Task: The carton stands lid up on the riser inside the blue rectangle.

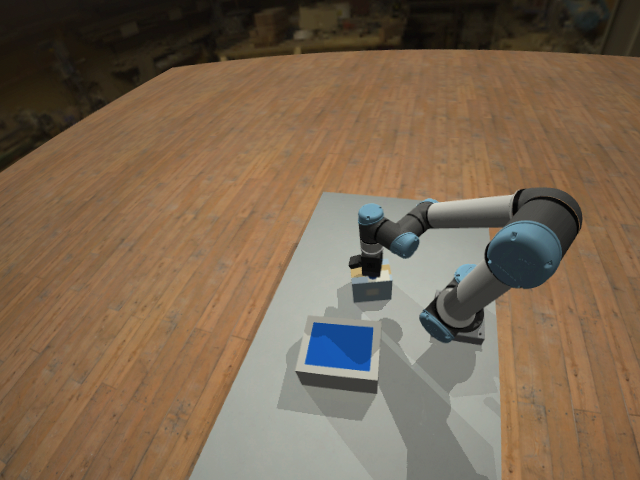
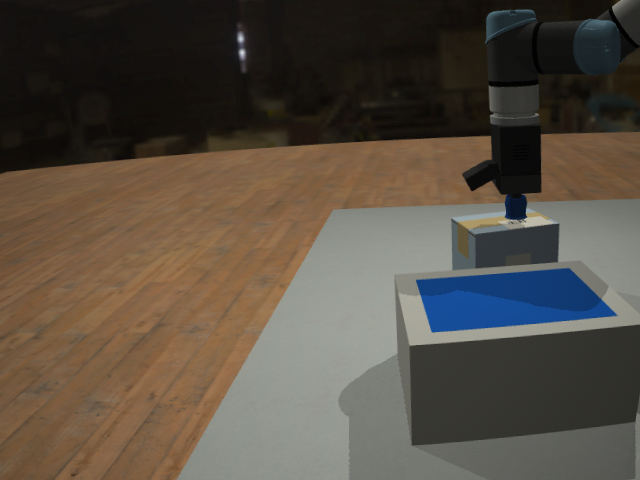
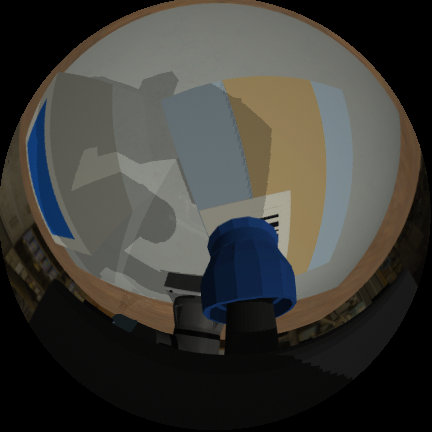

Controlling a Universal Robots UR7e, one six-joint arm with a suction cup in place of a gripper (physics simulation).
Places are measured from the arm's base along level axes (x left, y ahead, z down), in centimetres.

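Pixels of known places: end effector, tool point: (image 2: 515, 216) (image 3: 243, 248); arm's base, origin of the base link: (image 3: 200, 306).
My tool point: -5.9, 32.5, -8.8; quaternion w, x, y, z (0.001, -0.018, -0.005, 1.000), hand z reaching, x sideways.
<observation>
For each thing: its middle in the pictures, then the offset to it from my tool point, as dx, dy, dz. Level surfaces: height alone.
- carton, body centre: (image 3: 264, 181) (image 2: 503, 255) (image 1: 370, 280) -3.1, +1.3, +7.5
- grey mat, its level: dz +13.6
- riser, body centre: (image 2: 507, 343) (image 3: 63, 168) (image 1: 341, 353) +28.4, +6.3, +7.6
- blue rectangle, body centre: (image 2: 509, 296) (image 3: 38, 181) (image 1: 340, 345) +28.4, +6.3, +1.6
The carton (image 1: 371, 290) (image 2: 509, 245) (image 3: 298, 141) is a small grey-blue box with a tan tape band and a white barcode label on its lid. It stands lid up on the grey mat (image 1: 270, 405) (image 2: 309, 357), just behind the riser. My gripper (image 1: 371, 275) (image 2: 515, 206) (image 3: 247, 257), a blue suction cup, points straight down and rests on the carton's label, with suction off. The riser (image 1: 339, 376) (image 2: 485, 386) (image 3: 76, 132) is a grey block, and its top bears the blue rectangle (image 1: 339, 345) (image 2: 490, 300) (image 3: 40, 173), which has nothing on it.
The arm's base (image 1: 461, 324) stands on the mat to the right of the riser, and the forearm reaches over the mat's back right. Wooden floor surrounds the mat on all sides. The arm's shadows fall across the riser and mat.
</observation>
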